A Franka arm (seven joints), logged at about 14 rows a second.
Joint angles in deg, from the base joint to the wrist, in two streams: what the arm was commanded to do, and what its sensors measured. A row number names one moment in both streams.
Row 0, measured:
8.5 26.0 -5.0 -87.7 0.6 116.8 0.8
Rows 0 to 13, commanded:
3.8 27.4 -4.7 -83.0 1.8 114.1 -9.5
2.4 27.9 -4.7 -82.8 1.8 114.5 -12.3
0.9 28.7 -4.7 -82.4 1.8 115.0 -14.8
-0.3 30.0 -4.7 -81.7 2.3 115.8 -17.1
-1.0 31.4 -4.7 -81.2 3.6 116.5 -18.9
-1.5 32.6 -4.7 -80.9 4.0 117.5 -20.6
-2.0 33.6 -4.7 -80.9 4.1 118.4 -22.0
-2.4 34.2 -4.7 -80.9 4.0 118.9 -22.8
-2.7 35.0 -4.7 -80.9 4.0 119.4 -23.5
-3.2 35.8 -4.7 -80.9 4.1 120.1 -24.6
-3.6 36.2 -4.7 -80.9 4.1 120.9 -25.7
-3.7 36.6 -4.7 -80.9 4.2 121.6 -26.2
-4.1 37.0 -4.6 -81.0 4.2 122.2 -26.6
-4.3 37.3 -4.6 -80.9 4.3 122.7 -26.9
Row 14, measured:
-3.2 36.0 -5.2 -83.1 3.1 122.5 -24.9
